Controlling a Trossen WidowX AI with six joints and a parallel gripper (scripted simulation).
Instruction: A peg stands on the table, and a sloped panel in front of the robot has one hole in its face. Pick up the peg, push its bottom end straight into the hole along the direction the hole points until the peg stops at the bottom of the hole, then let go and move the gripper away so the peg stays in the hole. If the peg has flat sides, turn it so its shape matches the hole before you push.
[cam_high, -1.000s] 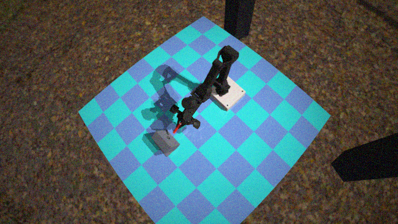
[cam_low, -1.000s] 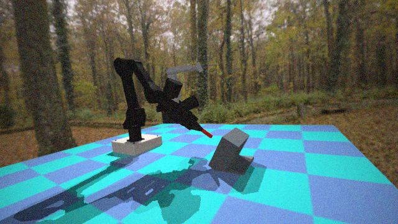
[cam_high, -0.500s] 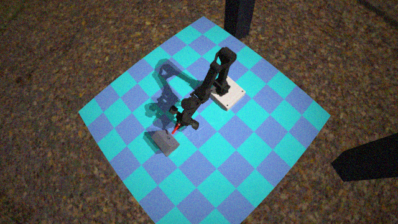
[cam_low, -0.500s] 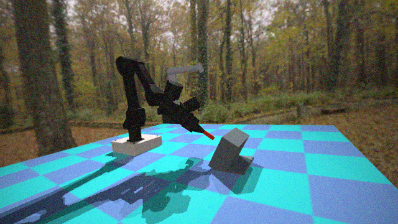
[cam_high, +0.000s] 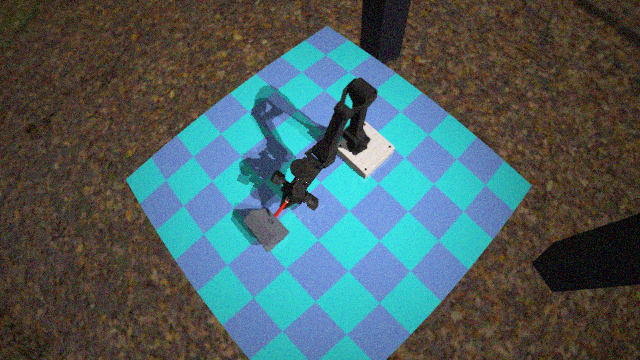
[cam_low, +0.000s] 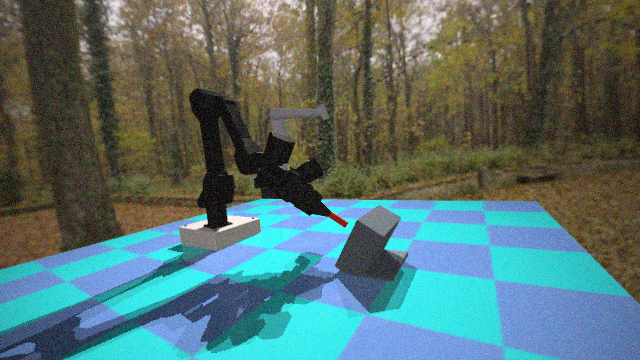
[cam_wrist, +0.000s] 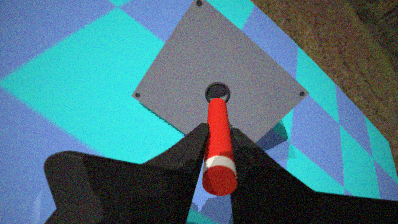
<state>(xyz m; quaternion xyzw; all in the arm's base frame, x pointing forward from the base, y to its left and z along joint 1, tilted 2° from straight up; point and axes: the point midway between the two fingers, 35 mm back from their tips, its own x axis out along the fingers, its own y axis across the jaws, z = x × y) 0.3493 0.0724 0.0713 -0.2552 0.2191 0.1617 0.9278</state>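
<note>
The grey sloped panel lies 8 cm ahead of my gripper tip, 5 cm below it and 2 cm to the left of it. From my gripper tip the other things lie so: red peg (1 cm behind, 1 cm above).
</note>
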